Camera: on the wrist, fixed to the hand. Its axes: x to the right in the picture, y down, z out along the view.
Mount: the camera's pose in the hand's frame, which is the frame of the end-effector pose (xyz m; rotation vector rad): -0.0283 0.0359 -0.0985 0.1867 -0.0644 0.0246
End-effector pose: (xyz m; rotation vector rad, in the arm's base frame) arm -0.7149 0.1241 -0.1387 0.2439 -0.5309 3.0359
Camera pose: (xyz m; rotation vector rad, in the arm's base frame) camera -0.7041 0.1233 -0.2468 -0.3464 0.2548 -3.1119
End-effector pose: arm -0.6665 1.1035 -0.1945 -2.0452 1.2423 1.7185
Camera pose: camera -0.6197 1.0329 -0.1266 -1.8620 1.3570 1.5986
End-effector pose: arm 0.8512 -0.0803 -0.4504 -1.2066 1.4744 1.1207
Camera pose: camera 0.8100 -0.1676 -0.4007 -1.0171 1.5122 1.0046
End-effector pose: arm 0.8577 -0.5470 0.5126 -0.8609 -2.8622 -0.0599
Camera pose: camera 0.9140 -0.5405 0.6053 -0.8746 -2.8573 0.2382
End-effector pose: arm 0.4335 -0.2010 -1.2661 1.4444 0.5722 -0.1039
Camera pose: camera 0.3934 -0.1096 -1.2233 1.6228 0.5020 -0.1878
